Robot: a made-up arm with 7 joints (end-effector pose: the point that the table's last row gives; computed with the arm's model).
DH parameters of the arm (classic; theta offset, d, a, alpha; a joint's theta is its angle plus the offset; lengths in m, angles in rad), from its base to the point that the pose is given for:
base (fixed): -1.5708 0.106 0 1.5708
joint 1: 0 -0.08 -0.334 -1.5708
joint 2: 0 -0.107 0.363 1.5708
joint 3: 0 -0.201 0.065 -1.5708
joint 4: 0 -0.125 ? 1.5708
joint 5: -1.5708 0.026 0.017 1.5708
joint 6: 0 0.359 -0.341 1.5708
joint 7: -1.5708 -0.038 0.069 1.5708
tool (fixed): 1.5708 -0.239 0 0
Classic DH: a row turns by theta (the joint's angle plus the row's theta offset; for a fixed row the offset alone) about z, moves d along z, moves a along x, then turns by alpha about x.
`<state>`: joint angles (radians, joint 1 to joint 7).
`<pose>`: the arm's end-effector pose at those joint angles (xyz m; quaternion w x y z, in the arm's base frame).
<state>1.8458 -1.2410 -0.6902 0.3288 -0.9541 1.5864 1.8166</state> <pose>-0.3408 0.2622 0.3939 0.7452 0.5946 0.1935 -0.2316</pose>
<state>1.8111 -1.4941 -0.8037 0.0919 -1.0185 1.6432 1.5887</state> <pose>-0.6079 0.1136 0.2633 0.7878 0.5930 0.1661 -0.0103</pose>
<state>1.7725 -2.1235 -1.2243 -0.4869 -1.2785 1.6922 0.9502</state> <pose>-0.7238 -0.4192 -0.4231 0.7490 0.3073 -0.0450 0.5853</pose>
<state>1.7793 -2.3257 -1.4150 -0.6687 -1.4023 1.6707 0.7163</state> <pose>-0.5166 -0.5839 -0.5846 0.6352 0.1483 -0.1492 0.7431</pose>
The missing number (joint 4, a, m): 0.394
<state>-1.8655 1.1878 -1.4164 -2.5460 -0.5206 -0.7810 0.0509</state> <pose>0.5259 -0.1358 0.4752 0.6515 0.4655 0.5702 -0.1838</pose>
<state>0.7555 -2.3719 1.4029 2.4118 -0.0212 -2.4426 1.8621</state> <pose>-0.6575 0.7024 -0.2912 0.4810 0.5021 -0.5780 0.4271</pose>
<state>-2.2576 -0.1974 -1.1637 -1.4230 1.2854 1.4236 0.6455</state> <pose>0.0754 0.1170 0.7244 0.1844 -0.1741 -0.8074 -0.5327</pose>
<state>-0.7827 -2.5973 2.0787 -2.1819 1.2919 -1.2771 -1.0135</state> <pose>-0.3900 0.8798 0.5310 0.4866 0.4096 -0.3699 -0.6772</pose>
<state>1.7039 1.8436 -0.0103 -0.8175 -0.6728 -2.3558 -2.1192</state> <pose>0.2312 -0.4753 -0.1659 0.3495 -0.6213 -0.6620 -0.2315</pose>
